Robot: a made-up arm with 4 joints.
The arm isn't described. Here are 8 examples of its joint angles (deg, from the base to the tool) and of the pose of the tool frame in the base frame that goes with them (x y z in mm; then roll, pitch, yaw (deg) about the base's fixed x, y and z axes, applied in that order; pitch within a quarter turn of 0, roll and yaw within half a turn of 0).
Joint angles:
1: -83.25 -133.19 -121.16 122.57
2: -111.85 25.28 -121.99 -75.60
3: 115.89 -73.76 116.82 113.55
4: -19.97 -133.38 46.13 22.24
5: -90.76 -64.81 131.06 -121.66
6: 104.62 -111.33 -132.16 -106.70
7: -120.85 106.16 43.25 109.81
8: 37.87 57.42 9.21 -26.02
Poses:
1: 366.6 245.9 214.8 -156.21 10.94 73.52
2: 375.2 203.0 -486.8 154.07 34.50 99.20
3: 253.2 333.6 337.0 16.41 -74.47 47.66
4: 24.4 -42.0 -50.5 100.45 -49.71 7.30
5: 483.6 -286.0 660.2 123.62 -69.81 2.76
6: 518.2 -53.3 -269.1 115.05 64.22 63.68
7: -159.5 244.8 -178.8 37.17 -28.14 106.26
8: -79.8 96.0 738.9 -20.78 -21.42 17.66
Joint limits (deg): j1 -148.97..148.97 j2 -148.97..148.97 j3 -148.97..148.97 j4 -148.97..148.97
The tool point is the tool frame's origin. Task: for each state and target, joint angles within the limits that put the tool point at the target. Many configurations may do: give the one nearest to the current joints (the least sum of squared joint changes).
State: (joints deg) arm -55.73 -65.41 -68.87 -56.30
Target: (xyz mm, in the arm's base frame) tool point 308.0 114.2 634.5
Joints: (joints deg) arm -59.48 -76.87 -118.10 -55.73
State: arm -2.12 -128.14 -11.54 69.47
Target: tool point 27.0 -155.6 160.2
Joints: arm -13.31 -101.28 -9.58 16.72
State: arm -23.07 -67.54 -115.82 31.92
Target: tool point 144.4 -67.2 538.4
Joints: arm -18.32 -53.40 -84.00 -10.09
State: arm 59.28 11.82 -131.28 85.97
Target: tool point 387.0 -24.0 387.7
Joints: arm 84.59 -3.48 -133.80 108.44
